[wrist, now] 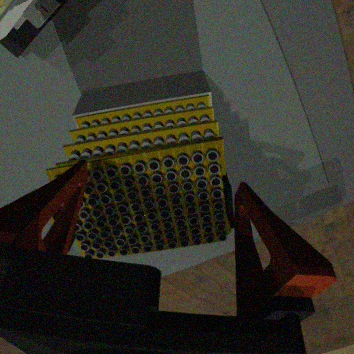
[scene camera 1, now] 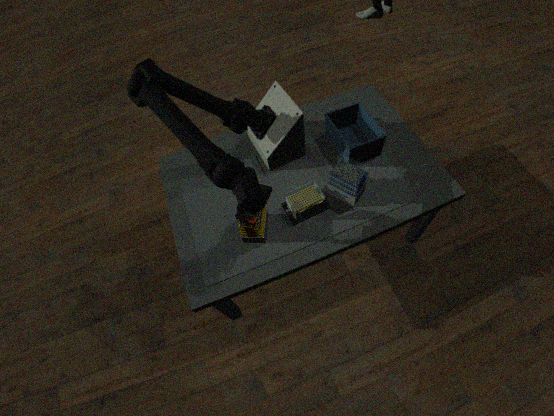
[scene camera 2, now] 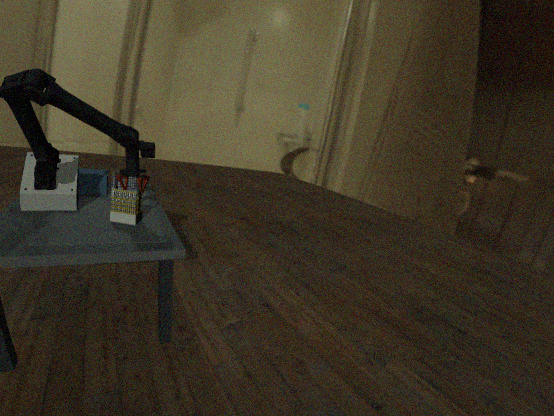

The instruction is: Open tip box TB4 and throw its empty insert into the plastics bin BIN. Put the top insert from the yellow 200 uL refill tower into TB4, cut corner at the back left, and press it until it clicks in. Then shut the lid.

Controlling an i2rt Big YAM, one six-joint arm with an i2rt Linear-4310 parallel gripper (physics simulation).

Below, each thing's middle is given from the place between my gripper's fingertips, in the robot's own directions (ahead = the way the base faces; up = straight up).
Labels:
Now: hand 52 cm to the right of the blue bin (scene camera 1: 352, 131), 18 cm past it and 7 cm above it.

